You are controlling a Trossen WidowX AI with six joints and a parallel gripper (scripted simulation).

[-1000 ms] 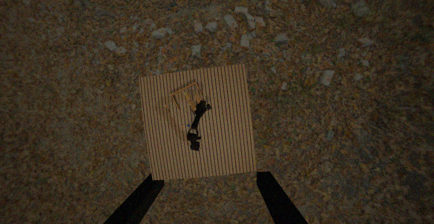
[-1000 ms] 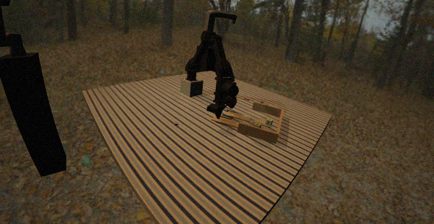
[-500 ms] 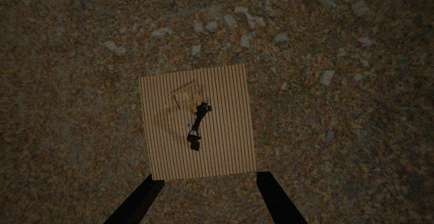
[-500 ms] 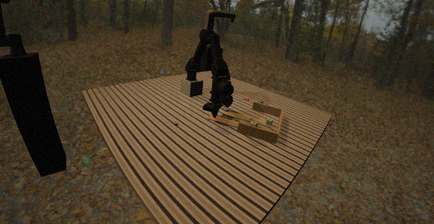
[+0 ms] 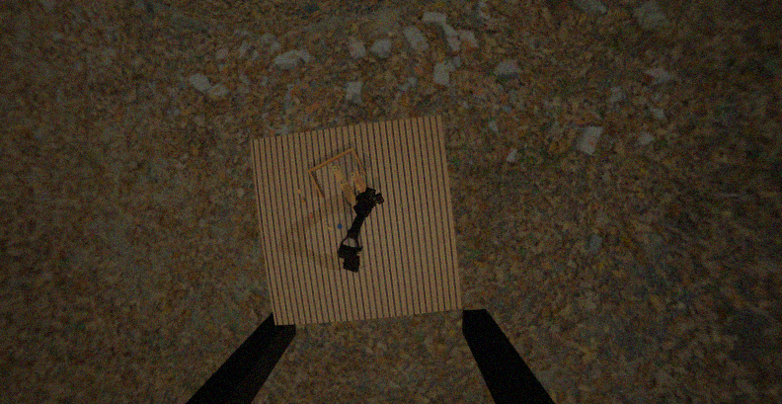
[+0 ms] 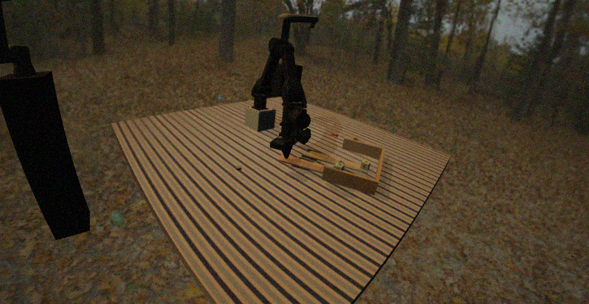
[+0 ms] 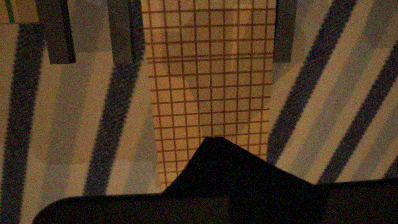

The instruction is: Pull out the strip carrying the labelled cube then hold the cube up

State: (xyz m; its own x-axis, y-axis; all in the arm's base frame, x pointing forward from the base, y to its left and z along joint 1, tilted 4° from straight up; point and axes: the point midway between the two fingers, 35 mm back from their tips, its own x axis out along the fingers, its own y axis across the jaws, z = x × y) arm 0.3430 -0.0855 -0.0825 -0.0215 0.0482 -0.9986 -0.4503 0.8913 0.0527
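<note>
Right now the tan strip is 90 mm ahead of my gripper tip and 50 mm to the left of it. The rest, counted from my gripper tip: blue object: 160 mm behind, 200 mm to the left.
</note>
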